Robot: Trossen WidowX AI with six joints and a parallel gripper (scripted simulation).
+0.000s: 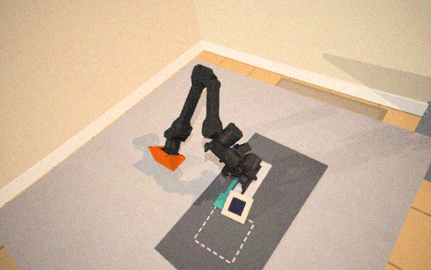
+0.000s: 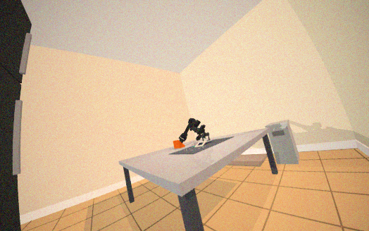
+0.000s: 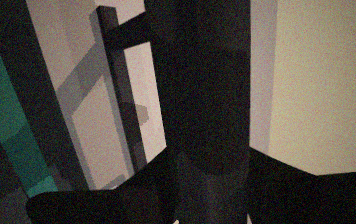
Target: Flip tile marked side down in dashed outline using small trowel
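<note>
Now: the tan tile 10 cm to the right of my gripper tip and 5 cm below it. From my gripper tip the other things lie so: dark mat (9 cm below, 7 cm to the right, 1 cm ahead); teal trowel (7 cm to the right, 7 cm behind, 6 cm below).
</note>
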